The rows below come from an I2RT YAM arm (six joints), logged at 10 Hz.
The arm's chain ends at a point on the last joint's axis. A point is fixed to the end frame.
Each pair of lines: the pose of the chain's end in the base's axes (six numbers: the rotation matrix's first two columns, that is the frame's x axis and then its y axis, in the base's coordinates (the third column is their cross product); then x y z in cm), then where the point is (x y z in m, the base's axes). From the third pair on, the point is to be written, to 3 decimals.
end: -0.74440, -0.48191, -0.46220, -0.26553, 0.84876, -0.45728, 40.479, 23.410, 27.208
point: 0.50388 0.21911 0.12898
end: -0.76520, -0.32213, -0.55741, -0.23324, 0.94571, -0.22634, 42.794, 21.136, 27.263
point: 0.52572 0.22900 0.12893
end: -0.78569, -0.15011, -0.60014, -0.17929, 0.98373, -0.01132, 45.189, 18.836, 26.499
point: 0.550 0.231 0.127
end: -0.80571, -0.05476, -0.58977, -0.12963, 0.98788, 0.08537, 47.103, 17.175, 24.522
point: 0.568 0.223 0.109
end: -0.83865, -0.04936, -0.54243, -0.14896, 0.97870, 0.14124, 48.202, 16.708, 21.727
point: 0.569 0.227 0.078
